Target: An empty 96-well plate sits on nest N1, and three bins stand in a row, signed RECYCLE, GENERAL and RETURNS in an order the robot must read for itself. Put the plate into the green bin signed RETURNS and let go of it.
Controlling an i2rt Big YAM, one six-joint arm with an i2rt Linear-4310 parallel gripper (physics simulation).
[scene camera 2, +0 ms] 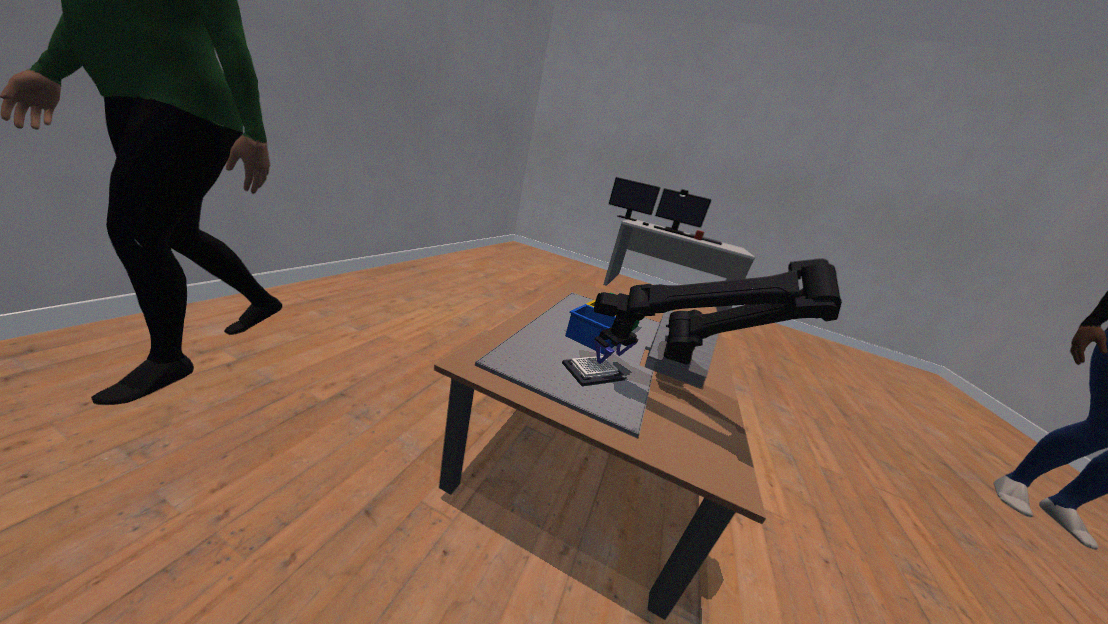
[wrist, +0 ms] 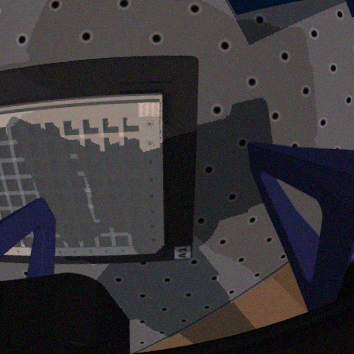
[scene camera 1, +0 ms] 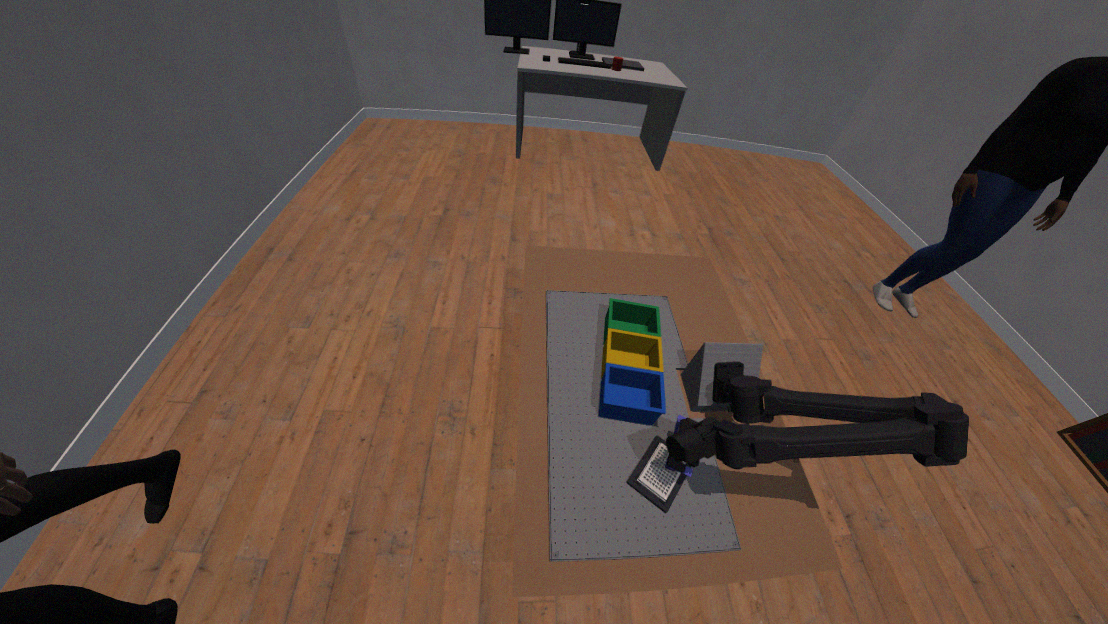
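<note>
The pale 96-well plate lies in the black nest. In the wrist view, the corner marked A1 is near the lower middle. My gripper is open and empty, above the plate's end. In the wrist view, the left fingertip overlaps the plate and the right one is well outside the nest. The green bin is at the far end of the row in scene camera 1, mostly hidden behind the arm in scene camera 2. No sign is readable.
The yellow bin stands between the green bin and the blue bin, which is nearest the nest. All stand on the grey perforated board. The arm's base is beside the row. People stand around the table.
</note>
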